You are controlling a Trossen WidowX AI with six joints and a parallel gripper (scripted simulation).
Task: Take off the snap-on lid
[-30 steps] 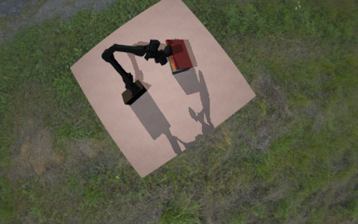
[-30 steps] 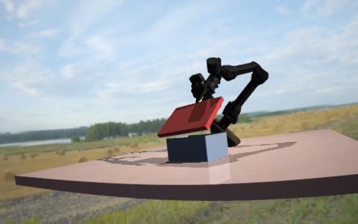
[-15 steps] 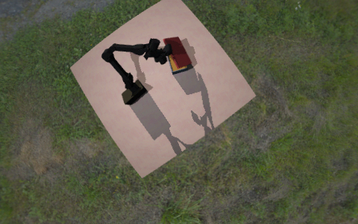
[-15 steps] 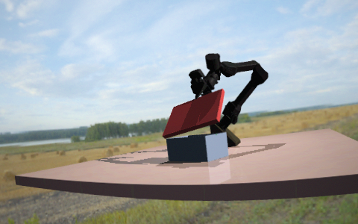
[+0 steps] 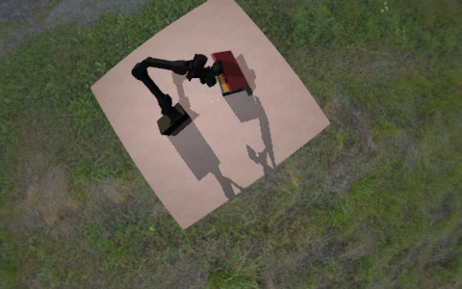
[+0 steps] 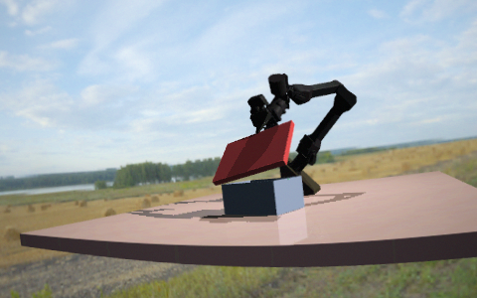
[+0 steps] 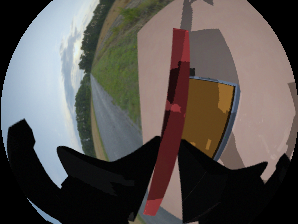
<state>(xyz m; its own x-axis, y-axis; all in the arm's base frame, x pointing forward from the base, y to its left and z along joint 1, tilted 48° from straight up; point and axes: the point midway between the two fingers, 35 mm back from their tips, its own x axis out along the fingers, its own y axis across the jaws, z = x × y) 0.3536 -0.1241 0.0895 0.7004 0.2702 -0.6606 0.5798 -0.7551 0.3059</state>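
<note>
The lid is 6 cm ahead of my gripper tip, 5 cm below it and 1 cm to the right of it. Also, from my gripper tip: storage box: 19 cm below, 5 cm ahead.
</note>
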